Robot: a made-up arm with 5 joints.
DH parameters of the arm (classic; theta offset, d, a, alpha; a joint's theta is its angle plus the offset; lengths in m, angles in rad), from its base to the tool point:
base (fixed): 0 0.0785 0.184 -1.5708
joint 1: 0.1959 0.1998 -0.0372 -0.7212
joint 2: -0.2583 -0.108 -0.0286 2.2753
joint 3: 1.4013 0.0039 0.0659 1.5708
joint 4: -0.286 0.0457 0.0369 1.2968
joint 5: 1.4 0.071 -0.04 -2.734
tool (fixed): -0.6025 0.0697 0 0
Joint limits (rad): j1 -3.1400..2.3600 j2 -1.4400..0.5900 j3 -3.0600..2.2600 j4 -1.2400..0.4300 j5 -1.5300..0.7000
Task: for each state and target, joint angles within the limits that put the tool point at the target. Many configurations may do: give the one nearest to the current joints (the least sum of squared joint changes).
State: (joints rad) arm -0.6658 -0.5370 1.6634 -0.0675 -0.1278
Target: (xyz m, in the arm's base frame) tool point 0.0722 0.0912 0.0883
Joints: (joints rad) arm -0.2952 -0.3534 1.8822 -0.0460 -0.0548
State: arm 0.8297 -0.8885 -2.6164 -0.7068 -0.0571
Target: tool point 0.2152 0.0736 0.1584
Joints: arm 0.2856 -1.0220 -2.2202 -0.9096 -0.2535
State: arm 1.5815 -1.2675 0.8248 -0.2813 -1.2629
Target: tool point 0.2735 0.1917 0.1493
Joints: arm 1.9195 -0.6966 0.9508 -0.2626 -1.5300
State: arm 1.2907 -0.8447 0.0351 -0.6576 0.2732
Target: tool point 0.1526 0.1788 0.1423
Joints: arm 0.6828 -0.7939 0.0373 -0.3656 0.7000
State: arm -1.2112 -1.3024 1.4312 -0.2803 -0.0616
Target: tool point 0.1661 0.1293 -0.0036
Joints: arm -1.7012 -1.0216 0.9554 -0.1532 -0.3215
